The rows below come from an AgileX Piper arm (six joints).
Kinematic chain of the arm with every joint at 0, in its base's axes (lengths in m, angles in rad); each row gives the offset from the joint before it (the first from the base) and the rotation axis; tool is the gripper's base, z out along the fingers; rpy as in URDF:
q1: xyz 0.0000 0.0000 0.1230 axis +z
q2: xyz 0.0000 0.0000 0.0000 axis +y
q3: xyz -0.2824 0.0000 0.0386 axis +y
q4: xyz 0.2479 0.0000 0.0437 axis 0.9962 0 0.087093
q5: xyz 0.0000 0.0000 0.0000 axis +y
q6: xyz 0.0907 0.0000 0.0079 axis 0.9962 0 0.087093
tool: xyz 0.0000 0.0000 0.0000 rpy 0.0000 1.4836 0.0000
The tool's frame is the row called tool.
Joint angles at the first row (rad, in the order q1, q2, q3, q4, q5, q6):
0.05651, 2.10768, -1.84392, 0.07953, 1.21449, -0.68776
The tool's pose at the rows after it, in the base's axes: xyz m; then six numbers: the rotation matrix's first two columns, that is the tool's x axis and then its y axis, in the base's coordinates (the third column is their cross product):
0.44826, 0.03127, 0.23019, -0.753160, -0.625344, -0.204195, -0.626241, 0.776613, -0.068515
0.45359, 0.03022, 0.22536, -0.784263, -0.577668, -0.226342, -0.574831, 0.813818, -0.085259
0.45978, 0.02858, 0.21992, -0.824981, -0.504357, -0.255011, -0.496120, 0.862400, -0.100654
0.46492, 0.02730, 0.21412, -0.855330, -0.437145, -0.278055, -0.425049, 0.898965, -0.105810
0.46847, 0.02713, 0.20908, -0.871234, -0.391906, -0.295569, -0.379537, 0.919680, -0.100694
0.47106, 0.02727, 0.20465, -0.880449, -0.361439, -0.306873, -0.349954, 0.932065, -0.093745
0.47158, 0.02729, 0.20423, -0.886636, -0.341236, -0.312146, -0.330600, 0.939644, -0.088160
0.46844, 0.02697, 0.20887, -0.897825, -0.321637, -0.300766, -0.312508, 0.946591, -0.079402
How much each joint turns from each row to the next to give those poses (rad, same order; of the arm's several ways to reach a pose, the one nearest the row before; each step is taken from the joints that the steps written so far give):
0.00001, 0.01141, -0.00207, -0.00937, -0.03605, 0.03845
0.00000, 0.01250, -0.00001, -0.01499, -0.04467, 0.06367
0.00000, 0.01482, -0.00085, -0.02332, -0.05144, 0.09593
0.00000, 0.01535, -0.00112, -0.01922, -0.03998, 0.08471
0.00000, 0.01244, -0.00001, -0.00459, -0.02805, 0.05163
0.00000, 0.01062, 0.00000, 0.00000, -0.01971, 0.03261
-0.00001, 0.00120, -0.00002, 0.00001, -0.00487, 0.02146
0.00000, -0.01144, 0.00005, -0.00199, 0.02538, 0.02228

